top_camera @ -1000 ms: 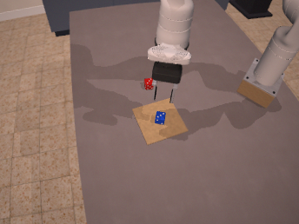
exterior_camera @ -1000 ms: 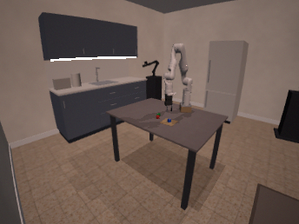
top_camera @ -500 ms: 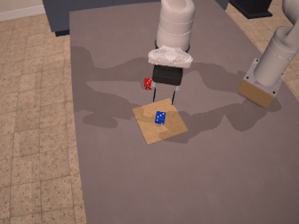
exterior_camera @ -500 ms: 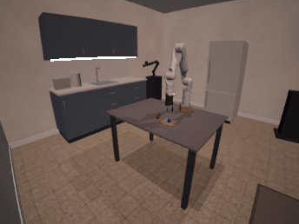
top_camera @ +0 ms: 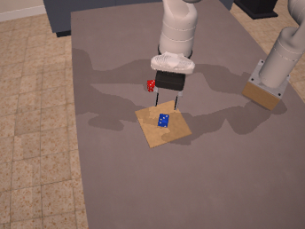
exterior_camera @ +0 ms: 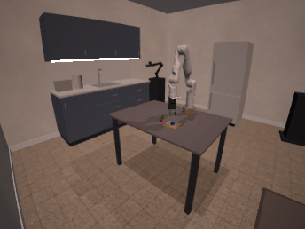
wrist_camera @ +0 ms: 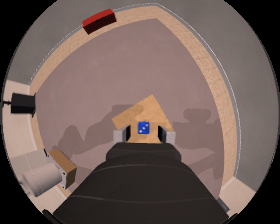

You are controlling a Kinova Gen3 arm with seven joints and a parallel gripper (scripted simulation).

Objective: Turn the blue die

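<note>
Right now the blue die is 100 mm below my hand. The rest, counted from my hand: red die: 150 mm to the right, 110 mm below, 20 mm behind; tan mat: 120 mm below, 10 mm to the right; green die: 190 mm to the right, 110 mm below, 80 mm behind.
</note>
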